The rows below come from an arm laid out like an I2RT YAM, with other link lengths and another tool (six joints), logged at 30 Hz.
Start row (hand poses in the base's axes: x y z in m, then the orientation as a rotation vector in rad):
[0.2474, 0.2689, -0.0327, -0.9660, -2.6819, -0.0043]
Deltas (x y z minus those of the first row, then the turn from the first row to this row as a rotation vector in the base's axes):
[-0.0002, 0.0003, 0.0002, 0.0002, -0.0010, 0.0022]
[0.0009, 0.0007, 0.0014, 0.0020, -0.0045, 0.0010]
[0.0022, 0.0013, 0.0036, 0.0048, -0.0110, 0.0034]
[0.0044, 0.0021, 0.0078, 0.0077, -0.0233, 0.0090]
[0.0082, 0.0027, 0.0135, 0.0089, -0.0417, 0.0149]
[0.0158, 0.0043, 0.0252, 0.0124, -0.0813, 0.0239]
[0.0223, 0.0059, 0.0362, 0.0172, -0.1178, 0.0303]
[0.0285, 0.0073, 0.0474, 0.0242, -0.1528, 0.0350]
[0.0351, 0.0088, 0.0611, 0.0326, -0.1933, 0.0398]
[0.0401, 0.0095, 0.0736, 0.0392, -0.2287, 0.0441]
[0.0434, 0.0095, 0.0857, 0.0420, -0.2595, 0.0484]
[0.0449, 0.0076, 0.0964, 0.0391, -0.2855, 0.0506]
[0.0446, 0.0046, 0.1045, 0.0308, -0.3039, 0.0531]
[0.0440, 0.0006, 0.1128, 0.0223, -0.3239, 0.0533]
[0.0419, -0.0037, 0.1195, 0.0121, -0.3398, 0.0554]
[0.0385, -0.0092, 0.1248, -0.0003, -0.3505, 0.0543]
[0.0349, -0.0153, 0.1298, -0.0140, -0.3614, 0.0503]
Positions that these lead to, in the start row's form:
[0.2472, 0.2692, -0.0325, -0.9632, -2.6838, -0.0046]
[0.2483, 0.2696, -0.0313, -0.9652, -2.6860, -0.0090]
[0.2496, 0.2702, -0.0291, -0.9627, -2.6923, -0.0154]
[0.2518, 0.2710, -0.0249, -0.9573, -2.7054, -0.0241]
[0.2556, 0.2716, -0.0192, -0.9534, -2.7246, -0.0336]
[0.2632, 0.2732, -0.0075, -0.9495, -2.7638, -0.0563]
[0.2697, 0.2748, 0.0035, -0.9476, -2.7985, -0.0802]
[0.2759, 0.2762, 0.0147, -0.9468, -2.8302, -0.1072]
[0.2825, 0.2777, 0.0284, -0.9463, -2.8662, -0.1396]
[0.2875, 0.2784, 0.0409, -0.9457, -2.8978, -0.1673]
[0.2908, 0.2784, 0.0530, -0.9451, -2.9264, -0.1875]
[0.2923, 0.2765, 0.0637, -0.9483, -2.9515, -0.1977]
[0.2920, 0.2735, 0.0718, -0.9511, -2.9718, -0.1959]
[0.2914, 0.2695, 0.0801, 0.9538, 2.9801, 0.1944]
[0.2893, 0.2652, 0.0868, 0.9461, 2.9637, 0.1863]
[0.2859, 0.2597, 0.0921, 0.9454, 2.9498, 0.1734]
[0.2823, 0.2536, 0.0971, 0.9488, 2.9339, 0.1594]

